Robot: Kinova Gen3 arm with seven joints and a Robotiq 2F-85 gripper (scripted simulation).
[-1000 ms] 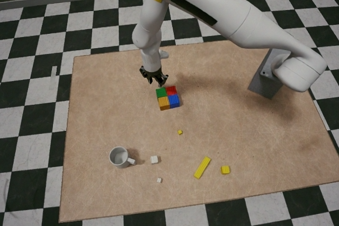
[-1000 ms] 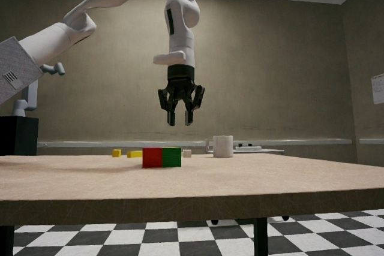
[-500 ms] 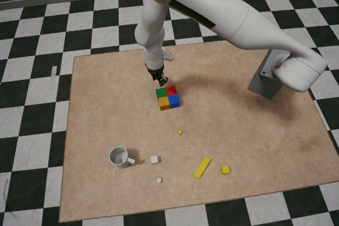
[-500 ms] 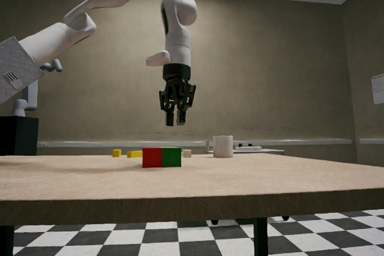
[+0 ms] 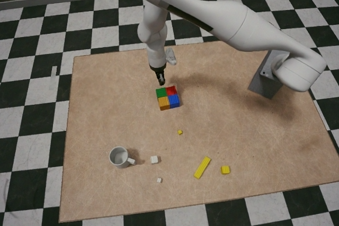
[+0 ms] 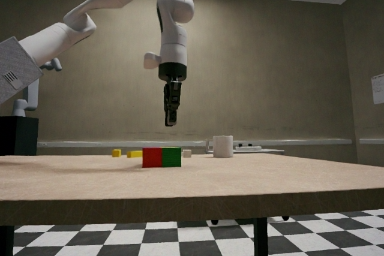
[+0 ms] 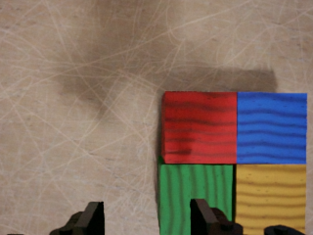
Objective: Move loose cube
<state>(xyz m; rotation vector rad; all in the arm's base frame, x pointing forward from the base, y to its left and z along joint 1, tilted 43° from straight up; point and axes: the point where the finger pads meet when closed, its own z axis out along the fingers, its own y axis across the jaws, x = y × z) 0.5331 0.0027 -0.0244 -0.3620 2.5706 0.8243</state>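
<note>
The green cube lies 10 mm behind my hand, 30 mm to the left of it and 100 mm below it. The rest, counted from my hand: red cube 60 mm behind, 20 mm to the left, 100 mm below; then blue cube 70 mm behind, 70 mm to the left, 100 mm below; then orange cube 30 mm behind, 80 mm to the left, 100 mm below.
</note>
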